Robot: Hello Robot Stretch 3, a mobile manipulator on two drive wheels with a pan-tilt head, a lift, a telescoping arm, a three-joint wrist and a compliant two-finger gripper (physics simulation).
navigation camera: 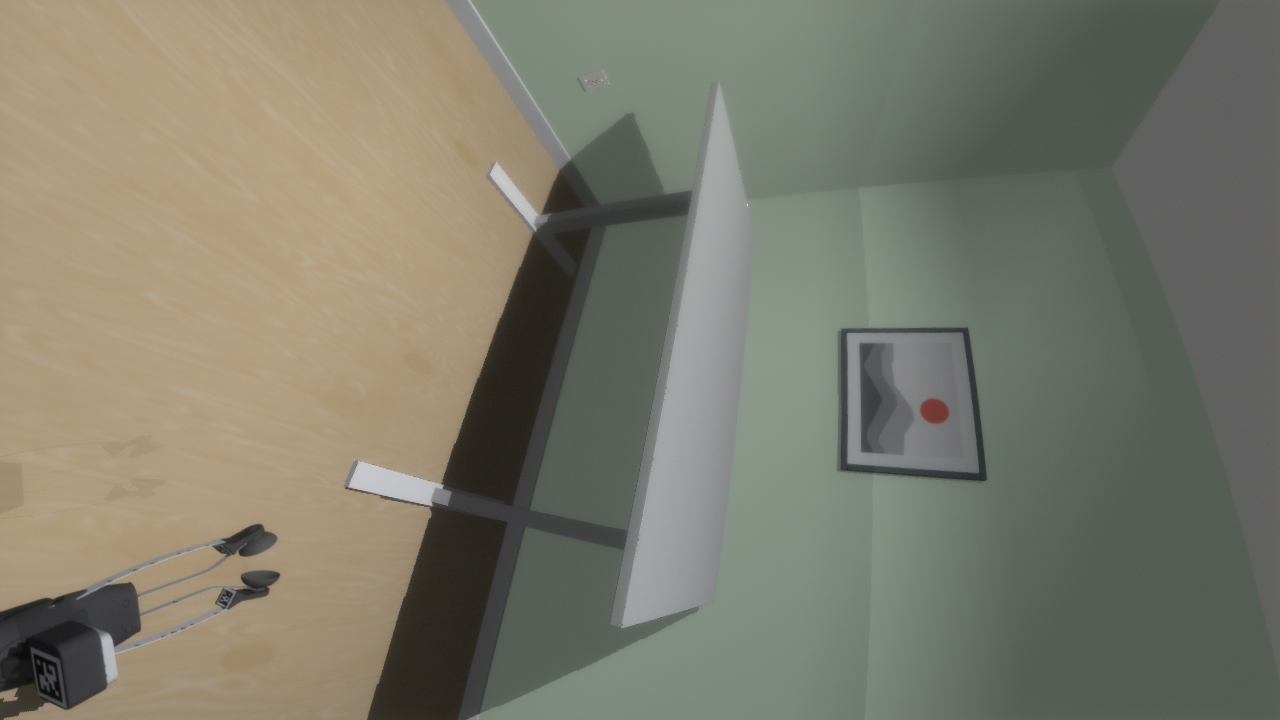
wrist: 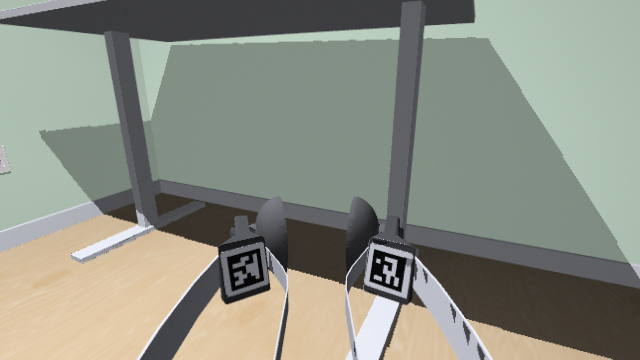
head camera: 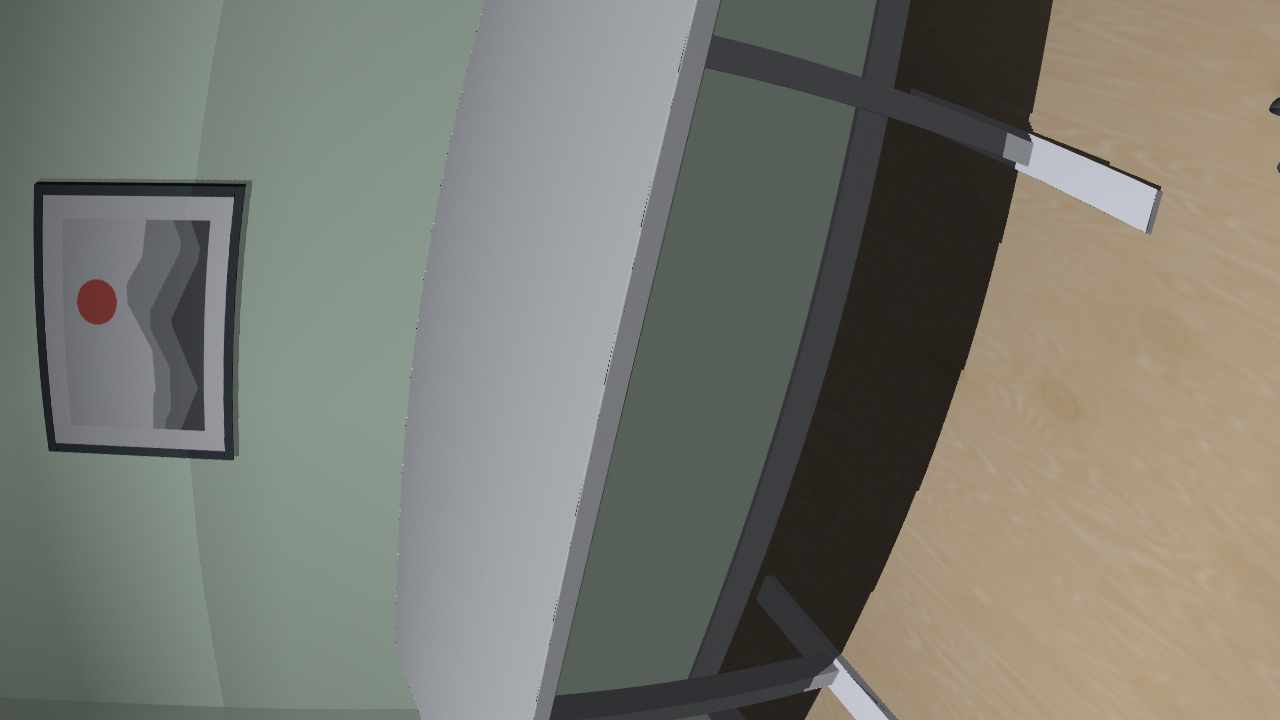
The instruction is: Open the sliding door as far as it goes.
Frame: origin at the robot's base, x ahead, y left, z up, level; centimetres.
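Where they show: gripper, between the fingertips: (navigation camera: 276,554) (wrist: 317,222) (head camera: 1275,141).
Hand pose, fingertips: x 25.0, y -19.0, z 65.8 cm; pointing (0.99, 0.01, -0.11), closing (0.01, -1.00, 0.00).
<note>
After its pixels a point has its place.
The sliding door does not show in the head, navigation or wrist view. My gripper (navigation camera: 268,561) {z 65.8, x 25.0, y -19.0 cm} (wrist: 317,222) {z 65.8, x 25.0, y -19.0 cm} is open, with a gap between its two dark fingertips and no thing between them. In the navigation view it is at the lower left, above the wood floor and a little apart from the table's nearer white foot. In the wrist view its fingers point towards the space under the table. In the head view two small dark bits show at the right edge; I cannot tell what they are.
A table (head camera: 537,358) {z 95.0, x 98.9, y -1.4 cm} (navigation camera: 707,385) {z 95.0, x 113.3, y -0.8 cm} (wrist: 300,20) {z 92.5, x 127.9, y -12.0 cm} with a pale top, dark legs and white feet stands by a green wall (head camera: 313,358) {z 114.4, x 170.8, y -0.8 cm} (navigation camera: 796,537) {z 118.6, x 147.2, y -53.3 cm} (wrist: 575,75) {z 75.2, x 123.1, y -106.9 cm}. A framed picture (head camera: 134,313) {z 154.0, x 165.1, y -8.0 cm} (navigation camera: 913,402) {z 155.9, x 165.4, y -7.2 cm} hangs above it. An outlet (navigation camera: 594,80) {z 40.3, x 139.3, y 121.0 cm} (wrist: 4,160) {z 39.5, x 141.6, y 120.0 cm} is on the wall.
</note>
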